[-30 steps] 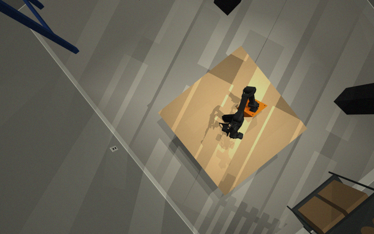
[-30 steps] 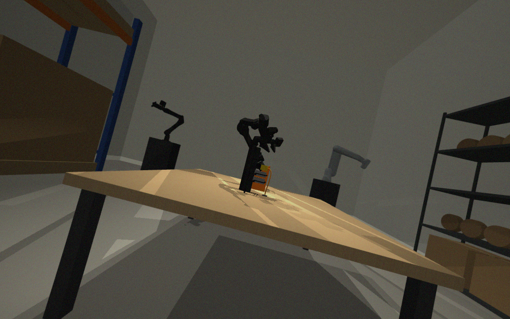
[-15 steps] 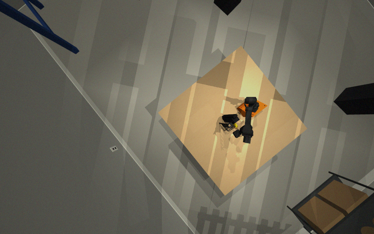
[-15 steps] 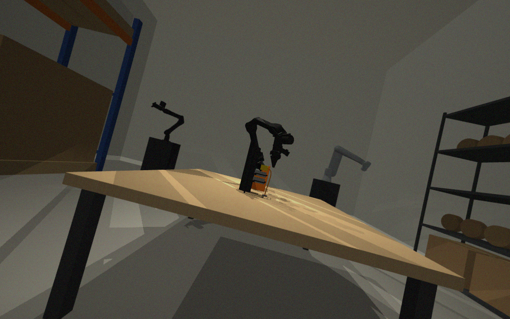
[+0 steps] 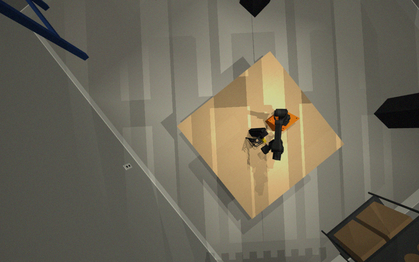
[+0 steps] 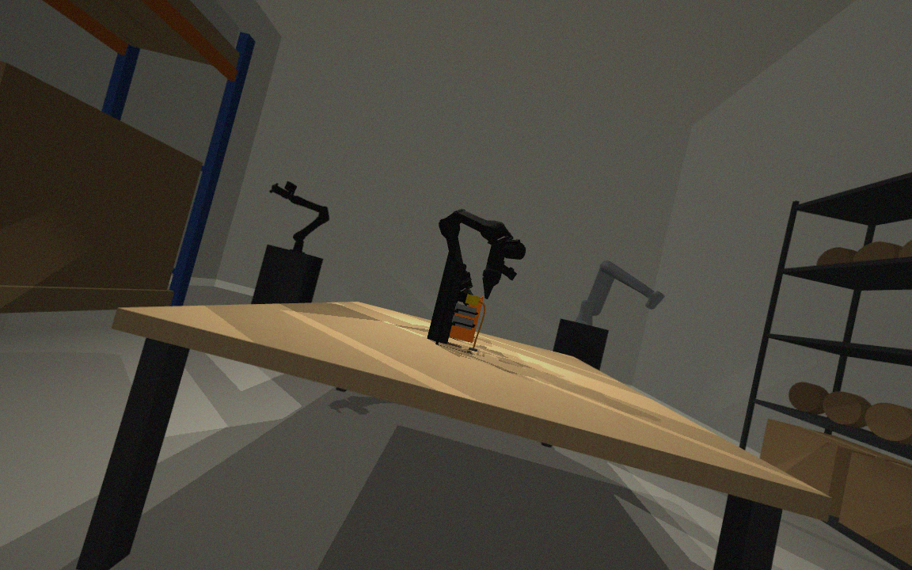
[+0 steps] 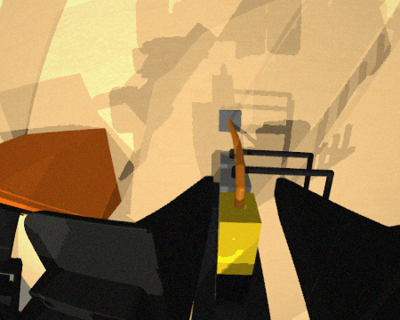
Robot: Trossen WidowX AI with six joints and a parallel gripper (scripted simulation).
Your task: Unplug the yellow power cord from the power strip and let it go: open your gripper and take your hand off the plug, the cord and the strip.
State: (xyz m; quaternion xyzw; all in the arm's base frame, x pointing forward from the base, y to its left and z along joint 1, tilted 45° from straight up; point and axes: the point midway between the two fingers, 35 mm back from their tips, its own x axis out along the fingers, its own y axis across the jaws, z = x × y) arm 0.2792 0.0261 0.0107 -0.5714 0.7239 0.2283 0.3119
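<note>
The yellow plug is 70 mm to the right of my gripper tip, 10 mm below it and 10 mm behind it.
</note>
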